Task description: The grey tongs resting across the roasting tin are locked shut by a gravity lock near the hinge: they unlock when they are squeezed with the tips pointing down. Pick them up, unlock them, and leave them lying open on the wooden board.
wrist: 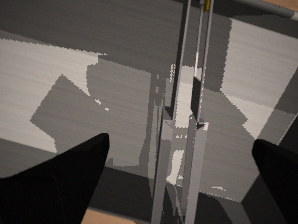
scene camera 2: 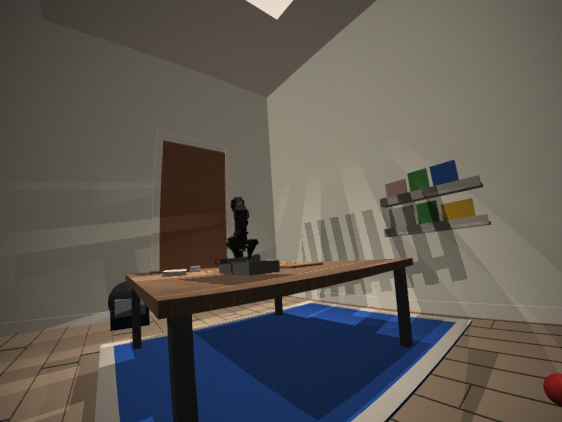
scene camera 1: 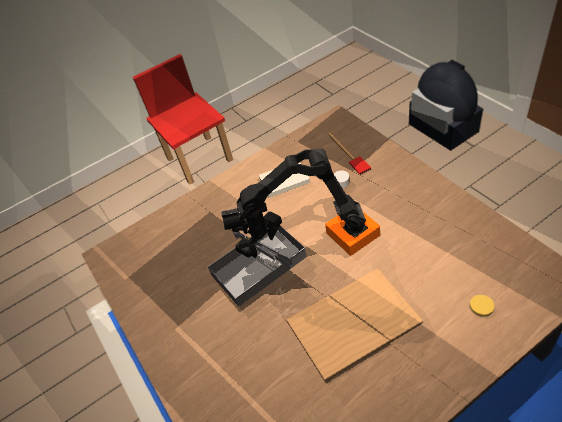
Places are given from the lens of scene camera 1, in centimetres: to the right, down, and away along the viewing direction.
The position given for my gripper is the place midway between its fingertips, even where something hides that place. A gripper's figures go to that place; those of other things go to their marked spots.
my gripper (scene camera 1: 263,248): -6, 13, 182
wooden board (scene camera 1: 343,328): 20, 37, 163
dark grey roasting tin (scene camera 1: 241,277): -14, 24, 183
